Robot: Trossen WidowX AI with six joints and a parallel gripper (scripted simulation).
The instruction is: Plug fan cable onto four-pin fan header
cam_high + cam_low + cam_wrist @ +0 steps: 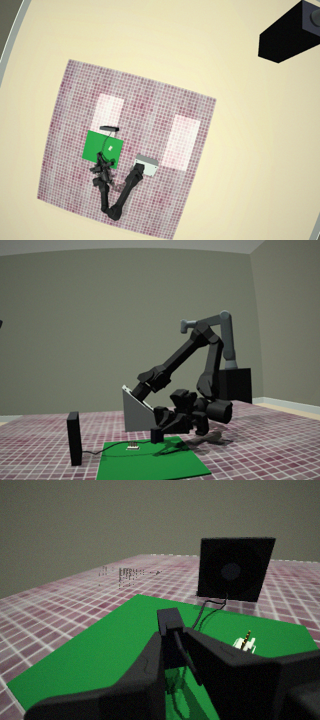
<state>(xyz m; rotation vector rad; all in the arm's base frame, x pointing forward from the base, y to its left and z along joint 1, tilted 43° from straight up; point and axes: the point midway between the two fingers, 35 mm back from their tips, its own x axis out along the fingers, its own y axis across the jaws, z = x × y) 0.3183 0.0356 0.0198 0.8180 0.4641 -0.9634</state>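
Now: gripper tip 4 cm to the left of the green board and 8 cm above it. Also, from my gripper tip: dark plug (1 cm below); fan (5 cm behind, 21 cm to the right, 1 cm below).
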